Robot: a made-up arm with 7 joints.
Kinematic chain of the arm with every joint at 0, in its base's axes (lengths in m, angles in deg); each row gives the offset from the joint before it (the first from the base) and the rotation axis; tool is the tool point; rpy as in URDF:
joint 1: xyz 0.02 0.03 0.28 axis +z
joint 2: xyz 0 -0.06 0.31 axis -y
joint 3: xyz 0.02 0 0.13 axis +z
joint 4: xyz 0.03 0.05 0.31 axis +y
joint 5: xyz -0.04 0 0.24 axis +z
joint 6: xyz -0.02 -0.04 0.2 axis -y
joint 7: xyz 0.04 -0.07 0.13 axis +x
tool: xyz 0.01 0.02 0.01 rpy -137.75 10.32 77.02
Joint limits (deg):
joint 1: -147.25..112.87
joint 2: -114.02..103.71
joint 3: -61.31..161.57
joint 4: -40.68..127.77
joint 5: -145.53..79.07
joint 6: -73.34..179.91
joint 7: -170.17..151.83
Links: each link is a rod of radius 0.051 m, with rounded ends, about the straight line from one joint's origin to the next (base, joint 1, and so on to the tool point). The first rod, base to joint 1, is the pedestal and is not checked.
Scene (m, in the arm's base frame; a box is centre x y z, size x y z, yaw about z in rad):
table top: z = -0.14
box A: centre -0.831 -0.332 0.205 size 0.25 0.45 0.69 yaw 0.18
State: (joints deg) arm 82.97 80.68 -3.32 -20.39 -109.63 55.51 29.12
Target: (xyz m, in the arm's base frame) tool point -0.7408 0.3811 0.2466
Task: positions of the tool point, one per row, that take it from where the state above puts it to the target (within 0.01 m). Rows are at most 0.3 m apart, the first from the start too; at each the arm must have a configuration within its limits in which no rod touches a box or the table.
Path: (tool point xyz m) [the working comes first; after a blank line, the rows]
Joints at the target: -4.81 96.79 -25.84 -38.19 -108.60 57.87 31.70
Straight joint move there: touches box A.

1: -0.4768 -0.8191 0.5859
2: -0.6803 -0.6637 0.6487
3: -0.8308 -0.4536 0.7089
4: -0.9134 -0.2080 0.7648
5: -0.9204 0.0493 0.8154
6: -0.8528 0.2941 0.8593
7: -0.7196 0.5040 0.8966
8: -0.8144 0.4623 0.7793
9: -0.8669 0.4226 0.6392
10: -0.8709 0.3927 0.4921
11: -0.8267 0.3782 0.3555
12: -0.7409 0.3811 0.2467

